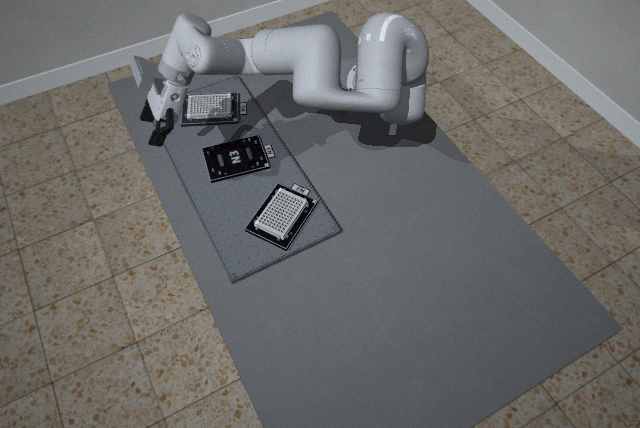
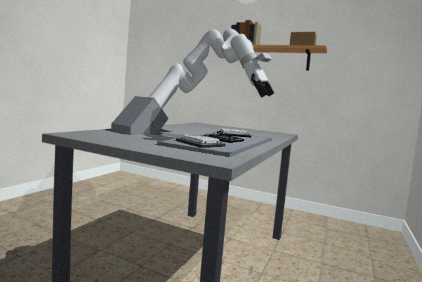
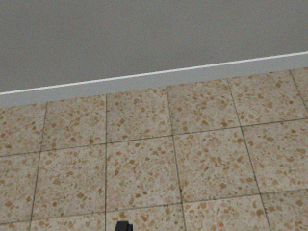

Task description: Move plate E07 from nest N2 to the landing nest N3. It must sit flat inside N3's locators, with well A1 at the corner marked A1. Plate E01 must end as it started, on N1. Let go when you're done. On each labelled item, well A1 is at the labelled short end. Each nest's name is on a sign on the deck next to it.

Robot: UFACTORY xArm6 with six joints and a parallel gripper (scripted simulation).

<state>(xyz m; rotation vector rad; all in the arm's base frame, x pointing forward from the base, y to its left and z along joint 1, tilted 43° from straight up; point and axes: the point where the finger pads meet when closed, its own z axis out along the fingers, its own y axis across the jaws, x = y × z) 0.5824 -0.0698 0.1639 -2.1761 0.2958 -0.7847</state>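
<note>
The nest N2 lies 24 cm behind my hand, 22 cm below it and 20 cm to the left of it. From my hand the other things lie so: black nest: 22 cm below, 18 cm behind, 3 cm to the right.
</note>
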